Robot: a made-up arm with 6 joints.
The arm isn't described. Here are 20 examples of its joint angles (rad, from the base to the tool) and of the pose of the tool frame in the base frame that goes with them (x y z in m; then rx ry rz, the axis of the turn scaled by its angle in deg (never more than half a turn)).
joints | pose
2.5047 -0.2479 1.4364 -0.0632 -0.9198 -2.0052 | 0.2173 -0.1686 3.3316 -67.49 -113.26 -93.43
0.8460 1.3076 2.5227 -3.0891 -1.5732 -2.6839 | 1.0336 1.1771 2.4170 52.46 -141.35 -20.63
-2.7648 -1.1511 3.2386 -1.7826 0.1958 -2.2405 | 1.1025 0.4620 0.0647 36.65 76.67 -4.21
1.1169 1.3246 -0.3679 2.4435 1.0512 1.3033 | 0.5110 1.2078 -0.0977 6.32 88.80 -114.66
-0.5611 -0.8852 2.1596 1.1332 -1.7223 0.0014 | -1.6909 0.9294 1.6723 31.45 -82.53 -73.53
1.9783 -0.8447 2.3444 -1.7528 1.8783 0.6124 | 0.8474 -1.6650 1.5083 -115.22 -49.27 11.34
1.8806 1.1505 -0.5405 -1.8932 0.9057 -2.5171 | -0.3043 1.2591 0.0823 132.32 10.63 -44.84
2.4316 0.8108 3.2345 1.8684 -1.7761 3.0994 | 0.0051 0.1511 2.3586 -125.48 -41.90 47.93
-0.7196 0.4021 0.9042 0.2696 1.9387 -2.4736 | 1.2165 -1.0245 2.7853 26.41 -42.54 107.06
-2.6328 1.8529 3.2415 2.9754 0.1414 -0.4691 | -1.3170 -0.7379 1.8643 53.22 -98.15 52.92
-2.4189 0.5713 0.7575 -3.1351 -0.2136 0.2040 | -1.6158 -1.4251 2.3175 51.58 -145.51 -4.20
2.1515 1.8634 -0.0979 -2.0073 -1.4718 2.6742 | -0.7020 0.8628 -0.6852 27.53 -67.69 -159.00
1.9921 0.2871 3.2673 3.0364 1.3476 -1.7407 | 0.2586 -0.6086 2.2249 31.19 -92.35 24.34
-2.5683 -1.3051 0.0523 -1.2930 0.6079 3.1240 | 0.6768 0.5193 2.5103 47.75 -49.87 102.06
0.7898 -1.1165 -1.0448 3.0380 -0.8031 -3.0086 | 0.2803 0.2695 1.7364 18.19 -47.37 36.82
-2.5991 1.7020 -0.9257 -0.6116 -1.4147 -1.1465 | -0.2904 -0.2585 0.0715 -76.15 -23.46 -38.28
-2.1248 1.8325 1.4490 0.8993 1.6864 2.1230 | -1.2788 -2.2533 0.3140 141.48 -56.98 45.15
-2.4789 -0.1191 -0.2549 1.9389 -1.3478 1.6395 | -1.1106 -0.7213 2.1085 -54.24 -155.52 -31.36
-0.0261 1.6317 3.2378 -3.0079 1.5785 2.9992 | 1.3761 -0.0527 2.0030 8.28 -2.23 -9.03
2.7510 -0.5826 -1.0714 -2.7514 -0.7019 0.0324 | -0.7468 0.2740 1.4769 -14.45 -168.10 -33.37
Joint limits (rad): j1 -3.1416..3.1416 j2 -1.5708..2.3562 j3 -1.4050..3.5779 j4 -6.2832..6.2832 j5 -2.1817..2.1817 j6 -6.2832..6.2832
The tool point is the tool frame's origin. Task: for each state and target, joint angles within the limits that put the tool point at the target. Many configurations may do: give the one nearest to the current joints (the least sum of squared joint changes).
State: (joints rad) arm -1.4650 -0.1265 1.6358 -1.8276 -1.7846 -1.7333
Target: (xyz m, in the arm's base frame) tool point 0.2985 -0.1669 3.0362
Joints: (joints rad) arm -0.8528 0.4871 2.3191 -1.8083 -1.9218 -1.7333
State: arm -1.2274 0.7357 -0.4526 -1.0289 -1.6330 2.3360
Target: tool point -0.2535 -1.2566 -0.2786
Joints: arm -1.8537 1.5268 -0.2425 -1.0210 -1.5314 2.3360
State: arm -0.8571 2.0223 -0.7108 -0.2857 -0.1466 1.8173
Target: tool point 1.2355 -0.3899 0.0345
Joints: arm -0.3105 1.1509 -0.5416 -0.2947 -0.1695 1.8173
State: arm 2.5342 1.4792 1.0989 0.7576 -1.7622 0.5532
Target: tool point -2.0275 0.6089 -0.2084
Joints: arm 2.8874 1.6683 0.6698 0.7091 -1.8248 0.5532
